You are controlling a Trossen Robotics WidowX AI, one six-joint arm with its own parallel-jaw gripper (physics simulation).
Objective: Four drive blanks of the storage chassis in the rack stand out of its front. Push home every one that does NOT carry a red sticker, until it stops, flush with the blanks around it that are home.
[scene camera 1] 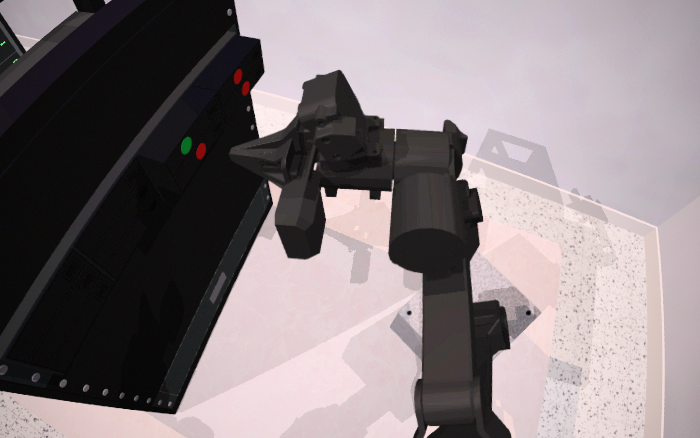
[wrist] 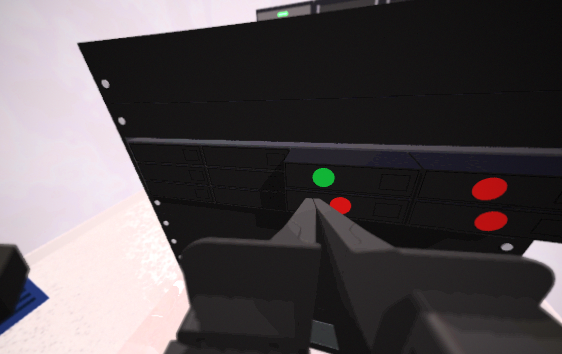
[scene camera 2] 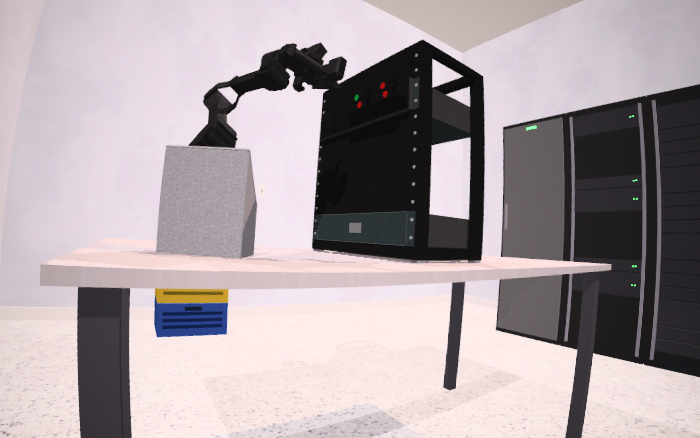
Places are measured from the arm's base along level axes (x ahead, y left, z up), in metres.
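Pixels of known places: gripper, fingertip midpoint: [scene camera 1: 230,154] [wrist: 311,205] [scene camera 2: 339,88]; arm's base, origin of the base link: [scene camera 1: 483,323] [scene camera 2: 200,174].
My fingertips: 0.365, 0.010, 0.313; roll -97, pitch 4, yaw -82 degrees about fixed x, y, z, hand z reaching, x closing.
Note:
For each thing: its middle in the pictures, then the offset to it from my fingertips, as dx, dy, dz.
- rack, body centre: [scene camera 1: 109,208] [wrist: 306,204] [scene camera 2: 392,166] +0.252, +0.018, -0.185
- panel with a light label, body centre: [scene camera 1: 215,286] [scene camera 2: 356,227] +0.118, +0.026, -0.397
The black storage chassis sits in the rack [scene camera 1: 170,395] [scene camera 2: 423,154] [wrist: 350,65]. Four blanks stand out of its front, two beside two. The blank with a green sticker [scene camera 1: 186,145] [scene camera 2: 356,97] [wrist: 323,177] is upper in its pair; a red-stickered blank [scene camera 1: 201,150] [scene camera 2: 359,104] [wrist: 341,205] is directly below it. The other pair, an upper blank [scene camera 1: 237,76] [scene camera 2: 383,85] [wrist: 489,189] and a lower blank [scene camera 1: 245,88] [scene camera 2: 385,94] [wrist: 491,221], both carry red stickers. My gripper [scene camera 1: 232,152] [scene camera 2: 339,84] [wrist: 311,205] is shut and empty, in front of the chassis, its tips apart from the blanks in scene camera 1.
The arm stands on a grey speckled pedestal [scene camera 2: 203,201] on the table [scene camera 2: 309,276]. A panel with a light label [scene camera 2: 335,228] is low in the rack. Grey and black server cabinets [scene camera 2: 534,206] stand behind at the right. A blue and yellow crate [scene camera 2: 191,317] shows below the table.

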